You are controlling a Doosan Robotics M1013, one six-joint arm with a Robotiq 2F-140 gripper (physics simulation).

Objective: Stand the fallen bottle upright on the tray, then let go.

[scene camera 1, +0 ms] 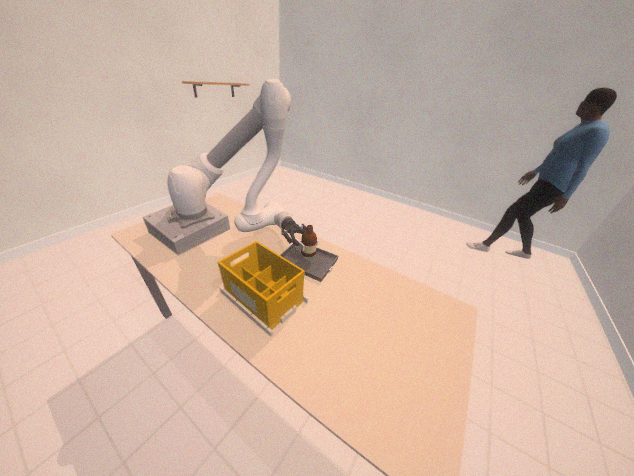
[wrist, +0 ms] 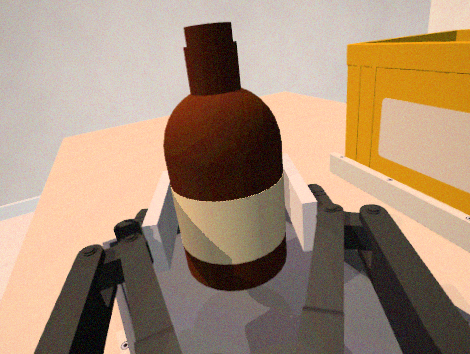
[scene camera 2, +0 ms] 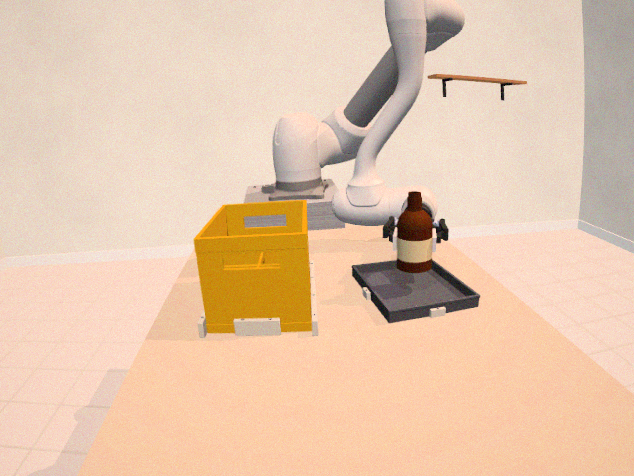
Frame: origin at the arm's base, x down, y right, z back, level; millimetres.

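Where they show: gripper, fingertip midpoint: (scene camera 1: 310, 245) (wrist: 227, 181) (scene camera 2: 414, 244); arm's base, link origin: (scene camera 1: 193, 215) (scene camera 2: 299, 193).
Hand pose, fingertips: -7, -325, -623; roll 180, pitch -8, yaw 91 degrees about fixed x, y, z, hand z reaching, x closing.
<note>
Each offset is from my fingertips to the top centre of the thing, as dx, dy, dz. Level surfaces: height alone.
The brown bottle {-102, -2, +16} (scene camera 1: 309, 236) (scene camera 2: 414, 225) (wrist: 225, 145), with a cream label, is upright or very nearly so over the back part of the dark grey tray (scene camera 1: 323, 267) (scene camera 2: 435, 295) (wrist: 212, 320). Its base is at or close to the tray's surface; whether it touches cannot be told. My gripper (scene camera 1: 308, 247) (scene camera 2: 415, 244) (wrist: 227, 181) comes in from the arm's side and is shut on the bottle, with its light finger pads on both sides around label height. In the wrist view, the neck stands above the pads and the base shows below them.
A yellow crate with dividers {-71, +300, -43} (scene camera 1: 284, 303) (scene camera 2: 256, 299) (wrist: 415, 85) stands beside the tray, held by pale rails on the table {dx +104} (scene camera 1: 378, 333) (scene camera 2: 358, 399). A person in blue (scene camera 1: 576, 151) is on the far side of the room. A shelf (scene camera 1: 215, 83) (scene camera 2: 476, 78) hangs on the wall.
</note>
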